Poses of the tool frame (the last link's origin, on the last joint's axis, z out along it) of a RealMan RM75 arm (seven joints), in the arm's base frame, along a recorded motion.
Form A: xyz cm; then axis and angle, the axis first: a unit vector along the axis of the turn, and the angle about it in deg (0 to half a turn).
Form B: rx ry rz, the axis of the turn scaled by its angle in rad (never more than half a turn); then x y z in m. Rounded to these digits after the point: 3 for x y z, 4 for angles.
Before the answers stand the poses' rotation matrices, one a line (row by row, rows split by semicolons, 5 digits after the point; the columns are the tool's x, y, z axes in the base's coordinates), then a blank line. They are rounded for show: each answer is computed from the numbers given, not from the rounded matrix.
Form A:
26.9 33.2 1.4 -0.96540 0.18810 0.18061 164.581
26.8 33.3 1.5 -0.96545 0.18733 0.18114 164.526
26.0 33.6 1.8 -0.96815 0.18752 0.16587 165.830
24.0 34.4 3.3 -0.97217 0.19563 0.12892 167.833
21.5 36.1 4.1 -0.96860 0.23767 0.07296 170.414
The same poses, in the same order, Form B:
0.86644 -0.40467 -0.29244; -0.30863 -0.89452 0.32340; -0.39246 -0.18995 -0.89994
0.86665 -0.40349 -0.29344; -0.30683 -0.89484 0.32422; -0.39340 -0.19095 -0.89932
0.87655 -0.39818 -0.27039; -0.31697 -0.90032 0.29827; -0.36220 -0.17574 -0.91538
0.89145 -0.40327 -0.20662; -0.34893 -0.90186 0.25477; -0.28908 -0.15502 -0.94467
0.87724 -0.46935 -0.10077; -0.44505 -0.87385 0.19574; -0.17993 -0.12686 -0.97546

-2.7731 0.5403 0.5188 0.269 0.332 0.014
-2.7723 0.5379 0.5201 0.268 0.333 0.015
-2.8021 0.5427 0.4801 0.260 0.336 0.018
-2.8477 0.5730 0.3776 0.240 0.344 0.033
-2.8809 0.7069 0.2170 0.215 0.361 0.041

